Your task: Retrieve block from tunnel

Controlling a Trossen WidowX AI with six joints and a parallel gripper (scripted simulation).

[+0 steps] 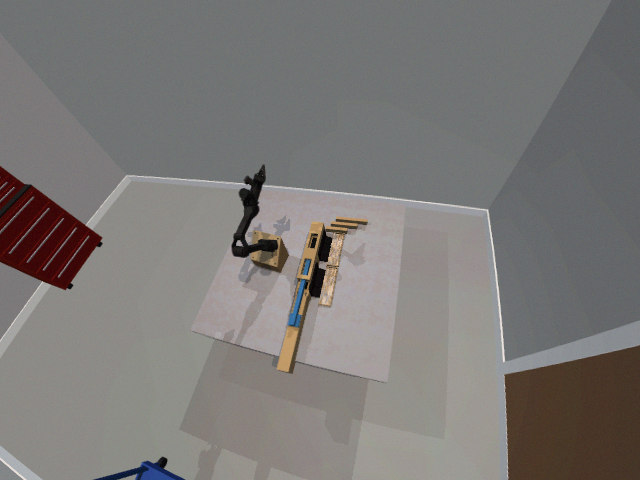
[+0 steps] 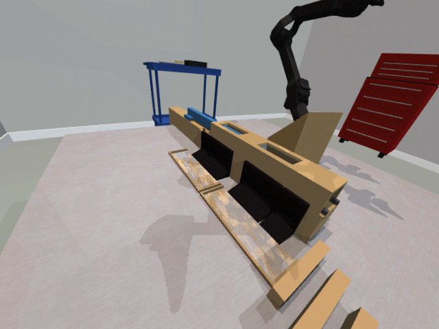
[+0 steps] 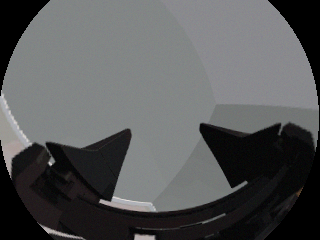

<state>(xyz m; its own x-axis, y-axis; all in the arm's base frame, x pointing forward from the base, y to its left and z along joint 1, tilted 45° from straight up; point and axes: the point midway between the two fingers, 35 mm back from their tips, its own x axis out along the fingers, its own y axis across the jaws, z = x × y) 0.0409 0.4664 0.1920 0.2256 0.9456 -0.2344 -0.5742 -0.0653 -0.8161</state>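
Now: the tan covered tunnel 61 cm below my gripper tip, 43 cm to the right of it and 29 cm ahead of it.
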